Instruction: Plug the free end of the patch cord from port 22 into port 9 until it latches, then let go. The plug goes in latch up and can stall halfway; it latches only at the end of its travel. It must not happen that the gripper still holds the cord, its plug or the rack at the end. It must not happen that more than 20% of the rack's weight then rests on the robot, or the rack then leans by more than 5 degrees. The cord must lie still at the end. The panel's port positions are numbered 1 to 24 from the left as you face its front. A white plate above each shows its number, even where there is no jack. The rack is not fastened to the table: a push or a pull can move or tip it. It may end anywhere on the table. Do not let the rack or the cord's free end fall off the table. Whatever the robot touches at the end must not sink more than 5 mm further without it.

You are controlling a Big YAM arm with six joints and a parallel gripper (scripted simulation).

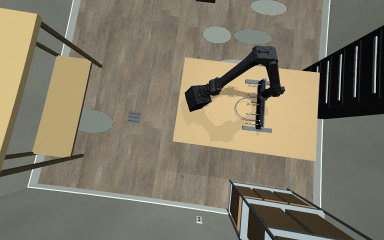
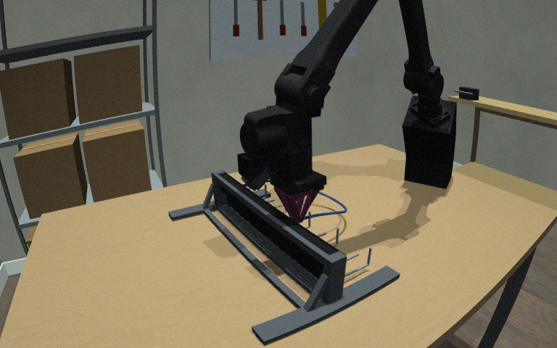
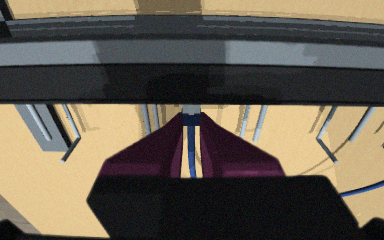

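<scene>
The grey plug is 2 cm ahead of my hand and 1 cm to the left of it.
</scene>
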